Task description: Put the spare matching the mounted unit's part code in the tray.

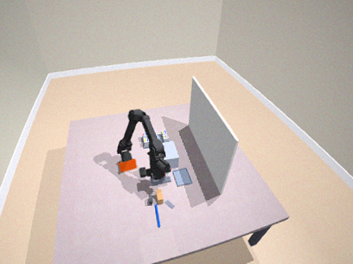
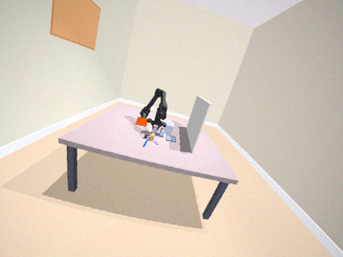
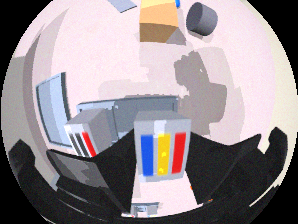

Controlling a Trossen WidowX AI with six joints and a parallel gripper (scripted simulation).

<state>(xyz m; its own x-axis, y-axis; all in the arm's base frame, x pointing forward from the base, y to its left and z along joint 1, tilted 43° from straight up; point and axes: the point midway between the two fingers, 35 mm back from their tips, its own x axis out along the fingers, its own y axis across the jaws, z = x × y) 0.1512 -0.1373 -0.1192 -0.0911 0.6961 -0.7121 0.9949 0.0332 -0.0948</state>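
The grey-blue tray lies 18 cm ahead of my gripper tip, 3 cm below it and 2 cm to the right of it. Also, from my gripper tip: tan block 13 cm to the right, 1 cm below, 1 cm behind; then blue stick 23 cm to the right, 5 cm behind, 3 cm below; then mounted unit 16 cm to the left, 14 cm ahead, 1 cm above.
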